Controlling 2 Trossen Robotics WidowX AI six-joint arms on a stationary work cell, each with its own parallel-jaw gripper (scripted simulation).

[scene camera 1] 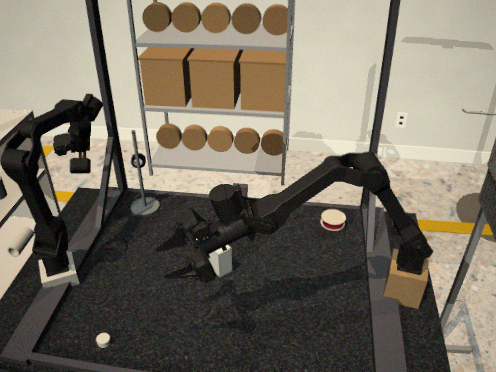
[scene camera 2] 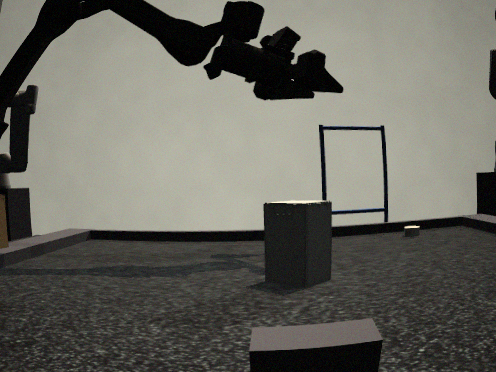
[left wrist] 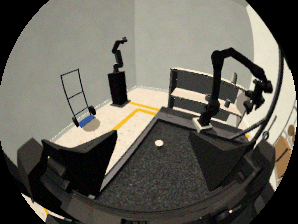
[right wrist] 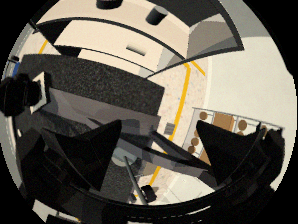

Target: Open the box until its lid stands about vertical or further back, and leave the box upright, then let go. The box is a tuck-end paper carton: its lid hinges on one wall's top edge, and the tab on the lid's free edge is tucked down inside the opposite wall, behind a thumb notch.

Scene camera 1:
my left gripper: 159, 263
my right gripper: 81, 160
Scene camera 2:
my left gripper: 327, 93
box: 297, 234
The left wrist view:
my left gripper: 154, 134
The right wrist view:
my right gripper: 160, 124
